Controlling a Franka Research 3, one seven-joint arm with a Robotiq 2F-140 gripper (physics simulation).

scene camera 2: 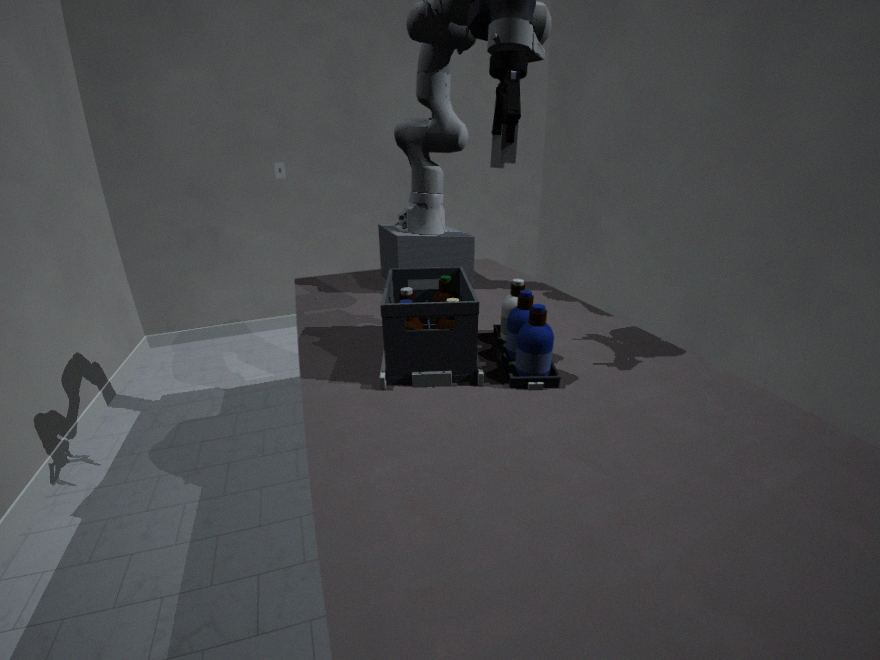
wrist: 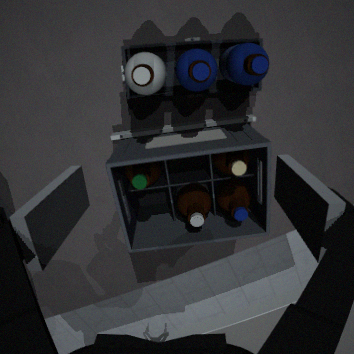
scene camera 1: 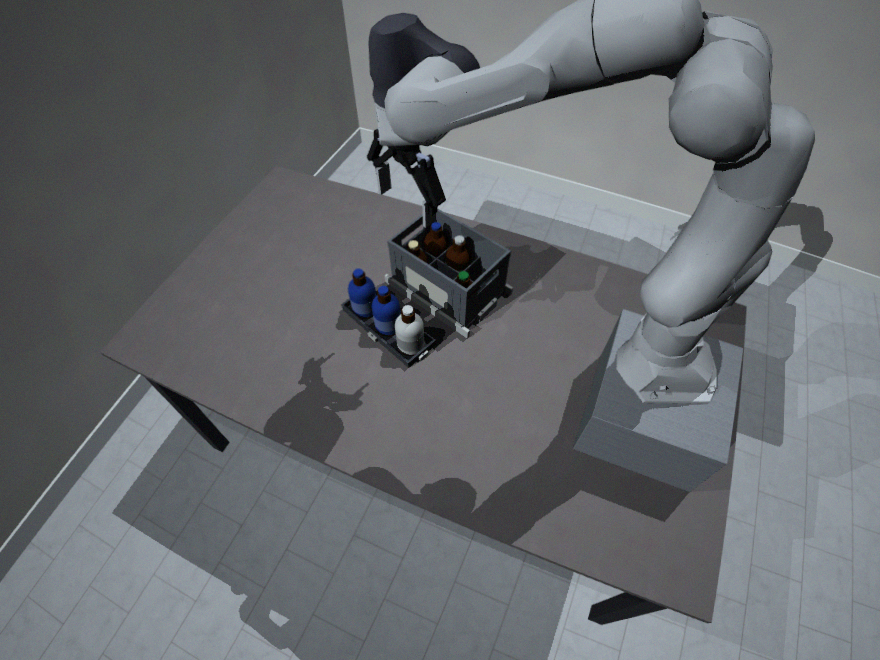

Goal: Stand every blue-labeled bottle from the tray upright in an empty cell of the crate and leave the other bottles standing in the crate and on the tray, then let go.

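Observation:
Two blue bottles with blue caps, an end one (scene camera 1: 361,294) (scene camera 2: 535,345) (wrist: 243,65) and a middle one (scene camera 1: 385,312) (scene camera 2: 519,332) (wrist: 190,75), stand upright on the tray (scene camera 1: 389,351) (wrist: 170,44) beside a white bottle (scene camera 1: 409,333) (wrist: 146,85). The grey crate (scene camera 1: 462,305) (scene camera 2: 430,351) (wrist: 187,153) holds amber bottles with green (scene camera 1: 463,275) (wrist: 139,181), cream (scene camera 1: 413,245) (wrist: 239,167), white (scene camera 1: 459,242) (wrist: 196,219) and blue (scene camera 1: 435,228) (wrist: 241,214) caps. In the wrist view its upper-middle and lower-left cells are empty. My gripper (scene camera 1: 406,203) (scene camera 2: 503,161) is open and empty, above the crate.
The tray lies alongside the crate's long side on the table (scene camera 1: 234,284) (scene camera 2: 568,497). Low light-coloured brackets (scene camera 1: 463,331) (scene camera 2: 431,378) surround the crate's foot. The arm's base stands on a grey block (scene camera 1: 653,440) (scene camera 2: 433,248) at the table's other end.

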